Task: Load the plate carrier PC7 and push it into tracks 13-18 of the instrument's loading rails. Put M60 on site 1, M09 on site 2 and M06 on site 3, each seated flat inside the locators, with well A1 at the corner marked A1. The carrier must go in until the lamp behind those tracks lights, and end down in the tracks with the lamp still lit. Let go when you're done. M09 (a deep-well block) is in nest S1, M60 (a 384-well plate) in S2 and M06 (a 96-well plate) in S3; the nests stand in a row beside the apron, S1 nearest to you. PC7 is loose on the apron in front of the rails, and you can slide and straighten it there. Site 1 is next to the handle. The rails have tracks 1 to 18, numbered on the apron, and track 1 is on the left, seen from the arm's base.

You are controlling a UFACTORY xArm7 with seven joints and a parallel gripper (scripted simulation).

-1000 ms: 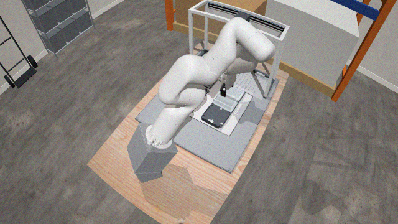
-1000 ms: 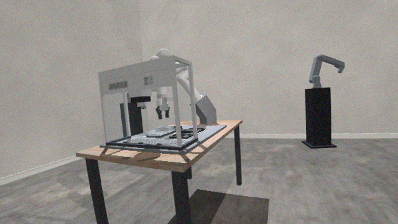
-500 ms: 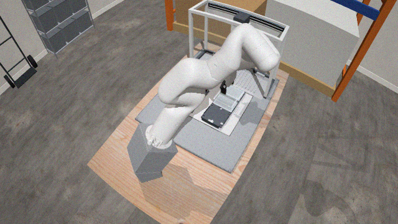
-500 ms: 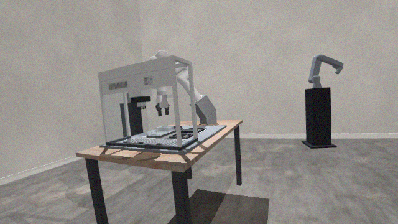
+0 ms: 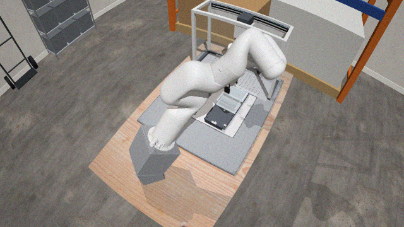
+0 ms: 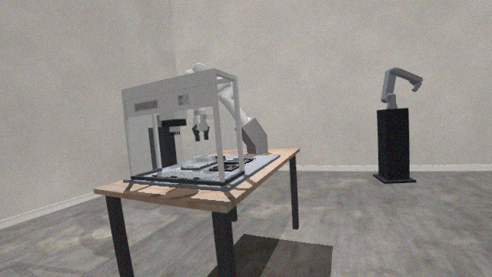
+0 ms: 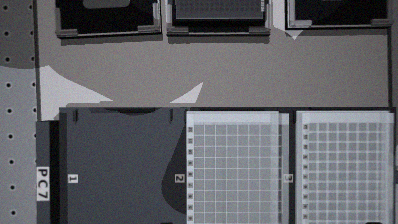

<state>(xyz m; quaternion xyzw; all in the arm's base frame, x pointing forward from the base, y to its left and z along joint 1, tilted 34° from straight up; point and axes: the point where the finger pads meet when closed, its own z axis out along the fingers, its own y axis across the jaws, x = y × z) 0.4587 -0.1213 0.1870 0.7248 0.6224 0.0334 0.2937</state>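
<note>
The deep-well block M09 is 200 mm to the left of my hand, 150 mm below it and 40 mm ahead of it. The rest, counted from my hand: dark plate carrier PC7: 150 mm below, 10 mm behind; clear plate: 150 mm below, 100 mm ahead, 30 mm to the right; 96-well plate M06: 140 mm below.
</note>
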